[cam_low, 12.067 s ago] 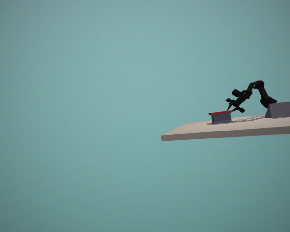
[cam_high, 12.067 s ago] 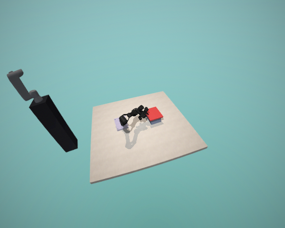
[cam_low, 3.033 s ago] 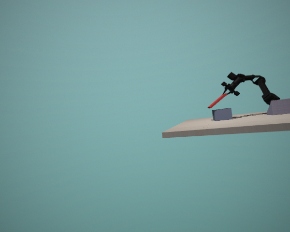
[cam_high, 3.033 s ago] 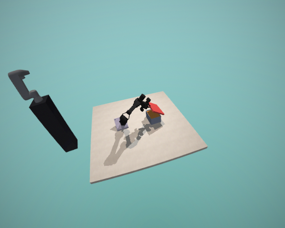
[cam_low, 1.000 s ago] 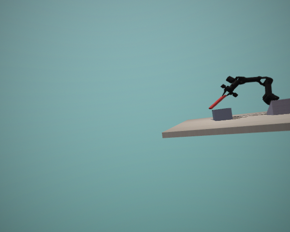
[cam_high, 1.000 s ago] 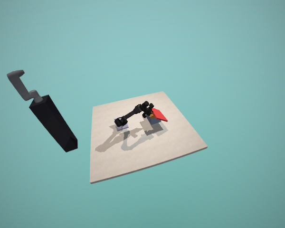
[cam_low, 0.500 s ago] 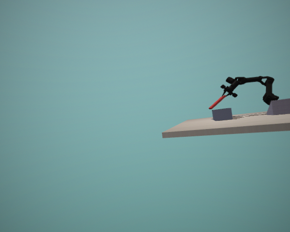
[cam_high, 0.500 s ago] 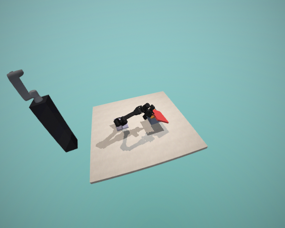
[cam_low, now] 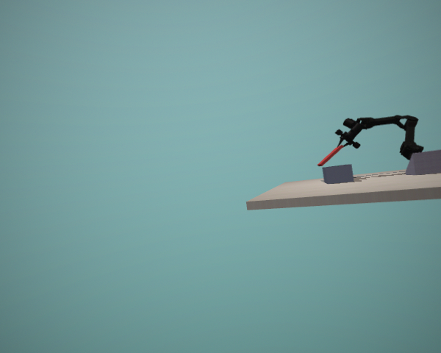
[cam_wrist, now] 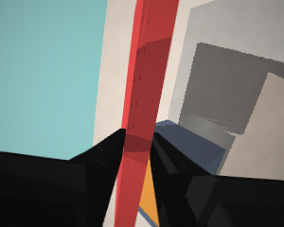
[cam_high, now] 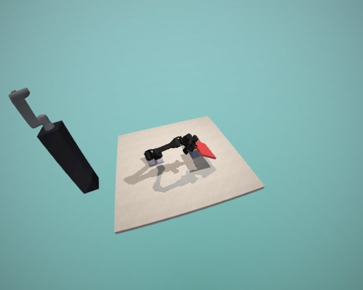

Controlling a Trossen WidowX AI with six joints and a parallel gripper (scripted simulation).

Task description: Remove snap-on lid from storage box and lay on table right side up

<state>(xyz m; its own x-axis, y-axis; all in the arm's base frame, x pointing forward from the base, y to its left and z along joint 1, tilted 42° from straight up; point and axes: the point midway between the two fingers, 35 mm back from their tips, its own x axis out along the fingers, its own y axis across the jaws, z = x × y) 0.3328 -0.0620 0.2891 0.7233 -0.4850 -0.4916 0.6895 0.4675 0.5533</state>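
Right now my gripper tip is 70 mm short of the red lid and 50 mm above it. Also, from my gripper tip: storage box 180 mm to the left, 180 mm below, 70 mm ahead.
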